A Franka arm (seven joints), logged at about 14 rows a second.
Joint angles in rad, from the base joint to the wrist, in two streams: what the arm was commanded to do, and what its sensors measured. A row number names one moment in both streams.
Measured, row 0:
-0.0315 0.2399 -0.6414 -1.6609 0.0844 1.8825 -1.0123
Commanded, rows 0 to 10:
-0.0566 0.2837 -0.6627 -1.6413 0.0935 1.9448 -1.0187
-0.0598 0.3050 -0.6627 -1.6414 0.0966 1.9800 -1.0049
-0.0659 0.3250 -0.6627 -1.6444 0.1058 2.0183 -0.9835
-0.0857 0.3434 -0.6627 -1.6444 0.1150 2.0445 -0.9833
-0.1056 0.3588 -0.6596 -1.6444 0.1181 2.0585 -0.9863
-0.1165 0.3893 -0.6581 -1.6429 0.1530 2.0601 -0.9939
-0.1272 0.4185 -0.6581 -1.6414 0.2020 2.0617 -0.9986
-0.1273 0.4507 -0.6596 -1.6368 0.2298 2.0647 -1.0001
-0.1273 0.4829 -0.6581 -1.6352 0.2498 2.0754 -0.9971
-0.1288 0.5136 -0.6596 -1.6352 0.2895 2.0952 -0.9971
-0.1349 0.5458 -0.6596 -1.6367 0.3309 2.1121 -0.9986
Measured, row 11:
-0.1229 0.4774 -0.6576 -1.6631 0.2616 2.0830 -0.9902
